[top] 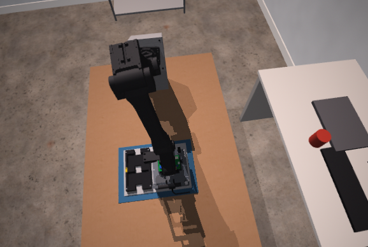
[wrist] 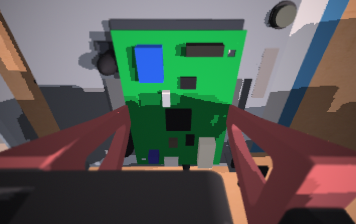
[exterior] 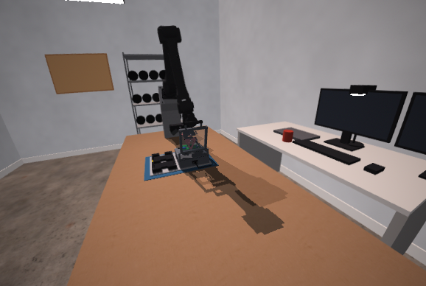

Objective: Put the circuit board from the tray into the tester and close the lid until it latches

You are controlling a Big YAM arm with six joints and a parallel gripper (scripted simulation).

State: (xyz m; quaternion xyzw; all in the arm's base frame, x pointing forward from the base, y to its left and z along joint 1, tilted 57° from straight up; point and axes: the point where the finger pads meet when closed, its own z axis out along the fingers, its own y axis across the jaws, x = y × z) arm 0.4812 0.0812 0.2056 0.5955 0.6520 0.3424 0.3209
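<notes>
My hand is right at the green circuit board. Round my hand: clear lid 12 cm ahead, 2 cm to the left, 9 cm above.
</notes>
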